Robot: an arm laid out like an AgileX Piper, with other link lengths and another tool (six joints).
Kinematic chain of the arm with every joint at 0, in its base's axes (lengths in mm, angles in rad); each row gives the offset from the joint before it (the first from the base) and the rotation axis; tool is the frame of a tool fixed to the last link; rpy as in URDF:
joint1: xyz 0 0 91 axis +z
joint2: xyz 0 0 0 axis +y
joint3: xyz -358.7 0 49 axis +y
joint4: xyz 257.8 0 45.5 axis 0.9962 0 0.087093
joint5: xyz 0 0 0 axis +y
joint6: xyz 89.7 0 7.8 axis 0.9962 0 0.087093
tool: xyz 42.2 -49 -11.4 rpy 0.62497 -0.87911 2.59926
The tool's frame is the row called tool.
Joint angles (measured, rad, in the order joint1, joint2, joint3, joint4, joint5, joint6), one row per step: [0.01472 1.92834 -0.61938 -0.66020 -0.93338 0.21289]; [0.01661 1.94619 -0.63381 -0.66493 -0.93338 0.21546]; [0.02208 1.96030 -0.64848 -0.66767 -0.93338 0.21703]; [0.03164 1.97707 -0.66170 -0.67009 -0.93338 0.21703]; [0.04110 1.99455 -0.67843 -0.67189 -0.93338 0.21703]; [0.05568 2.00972 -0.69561 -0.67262 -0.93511 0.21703]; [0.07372 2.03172 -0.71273 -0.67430 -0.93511 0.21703]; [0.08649 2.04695 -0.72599 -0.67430 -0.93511 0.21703]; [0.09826 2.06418 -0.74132 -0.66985 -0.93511 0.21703]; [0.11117 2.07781 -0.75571 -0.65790 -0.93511 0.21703]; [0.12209 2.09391 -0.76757 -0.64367 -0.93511 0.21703]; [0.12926 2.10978 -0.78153 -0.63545 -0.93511 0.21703]
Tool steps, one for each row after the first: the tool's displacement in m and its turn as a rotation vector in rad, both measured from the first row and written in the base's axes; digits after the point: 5 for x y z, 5 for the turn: [0.00445 0.00132 -0.00407 0.00037 0.00470 0.00545]; [0.00880 0.00395 -0.00656 0.00067 0.00492 0.01296]; [0.01261 0.00831 -0.01050 -0.00025 0.00846 0.02479]; [0.01738 0.01268 -0.01400 -0.00092 0.00919 0.03595]; [0.02204 0.01935 -0.01629 -0.00012 0.00585 0.05158]; [0.02628 0.02765 -0.02185 -0.00093 0.01070 0.07120]; [0.02949 0.03353 -0.02545 -0.00109 0.01267 0.08397]; [0.03337 0.03870 -0.02949 0.00024 0.01463 0.09155]; [0.03703 0.04371 -0.03216 0.00420 0.01411 0.09320]; [0.04002 0.04761 -0.03659 0.00857 0.01866 0.09070]; [0.04363 0.05054 -0.04053 0.01109 0.02078 0.09011]
